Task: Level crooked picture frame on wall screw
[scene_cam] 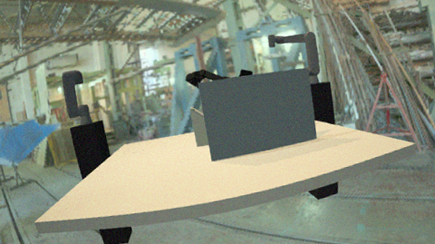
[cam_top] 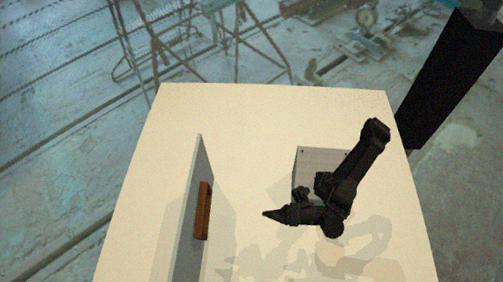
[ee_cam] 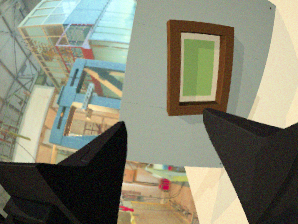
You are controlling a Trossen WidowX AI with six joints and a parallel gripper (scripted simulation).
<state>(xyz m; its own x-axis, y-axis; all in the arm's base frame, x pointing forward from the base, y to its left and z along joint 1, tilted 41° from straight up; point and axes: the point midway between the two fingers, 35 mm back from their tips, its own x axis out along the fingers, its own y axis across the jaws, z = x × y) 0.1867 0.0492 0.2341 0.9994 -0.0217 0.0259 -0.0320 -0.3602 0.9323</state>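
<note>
Right now the brown wooden picture frame is 200 mm ahead of my gripper tip, 20 mm to the right of it and 90 mm below it. Also, from my gripper tip: grey wall panel: 210 mm ahead, 10 mm to the right, 110 mm below.
</note>
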